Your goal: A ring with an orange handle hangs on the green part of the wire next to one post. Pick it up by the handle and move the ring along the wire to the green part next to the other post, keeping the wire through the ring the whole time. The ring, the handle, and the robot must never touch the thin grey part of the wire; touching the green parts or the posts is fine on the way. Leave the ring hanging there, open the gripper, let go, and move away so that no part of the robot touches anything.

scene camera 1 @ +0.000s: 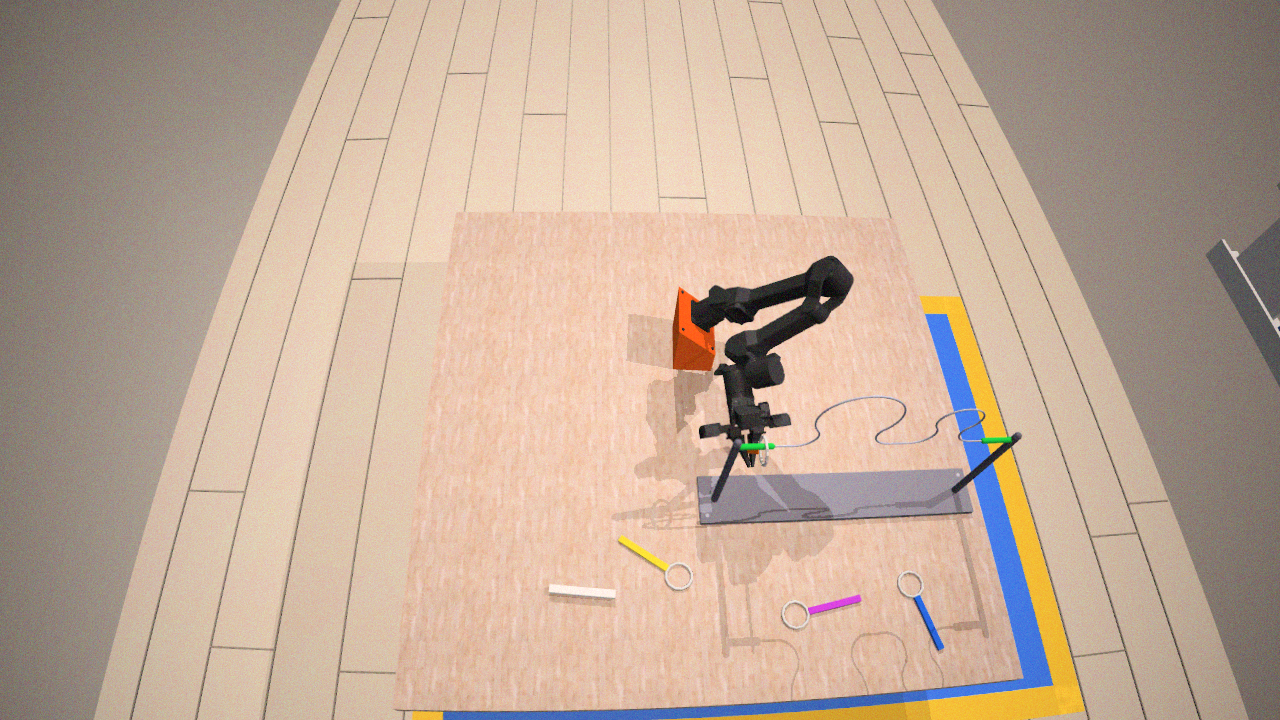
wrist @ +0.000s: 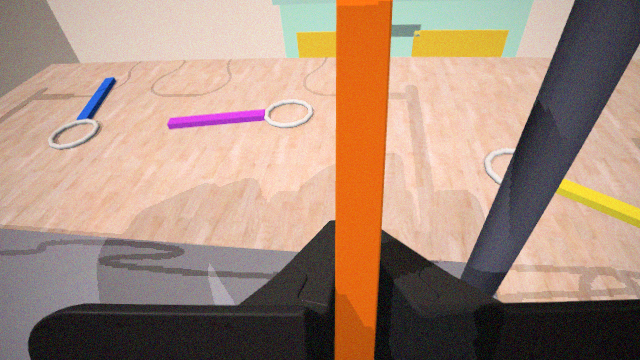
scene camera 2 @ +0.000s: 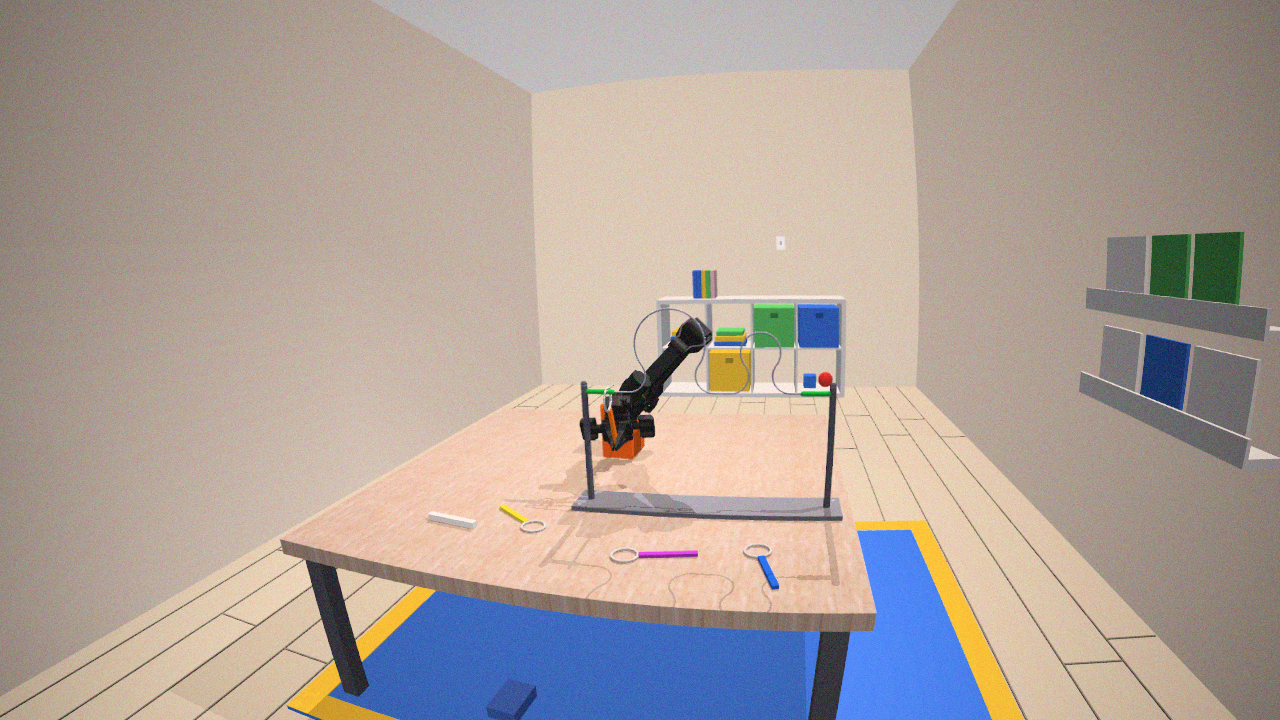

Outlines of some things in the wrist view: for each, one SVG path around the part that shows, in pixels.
The gripper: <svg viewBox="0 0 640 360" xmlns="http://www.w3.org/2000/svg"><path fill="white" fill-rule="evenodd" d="M382 230L374 360L640 360L640 299L503 303L476 287L452 276ZM335 220L330 220L275 277L272 277L238 306L84 303L65 307L45 316L33 327L28 339L30 359L335 360Z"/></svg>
An orange-handled ring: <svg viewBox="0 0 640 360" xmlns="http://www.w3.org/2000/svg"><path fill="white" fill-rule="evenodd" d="M336 0L335 360L374 360L393 0Z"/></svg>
A magenta-handled ring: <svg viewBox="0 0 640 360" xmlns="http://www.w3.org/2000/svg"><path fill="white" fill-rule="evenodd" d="M313 108L304 100L284 99L271 104L266 110L259 109L170 118L167 126L169 130L184 127L266 120L272 126L290 128L306 123L313 115ZM308 109L308 114L295 122L281 123L273 121L269 117L269 113L275 107L283 104L295 103L303 105Z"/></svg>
A blue-handled ring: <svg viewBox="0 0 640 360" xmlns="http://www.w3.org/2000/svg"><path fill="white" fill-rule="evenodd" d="M115 77L108 77L102 81L100 87L81 111L81 114L76 119L77 121L60 127L50 135L48 142L52 148L61 150L73 148L89 141L96 135L100 126L96 120L93 120L93 117L117 82ZM94 126L88 135L77 141L66 144L54 143L56 136L68 128L83 123L90 123Z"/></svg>
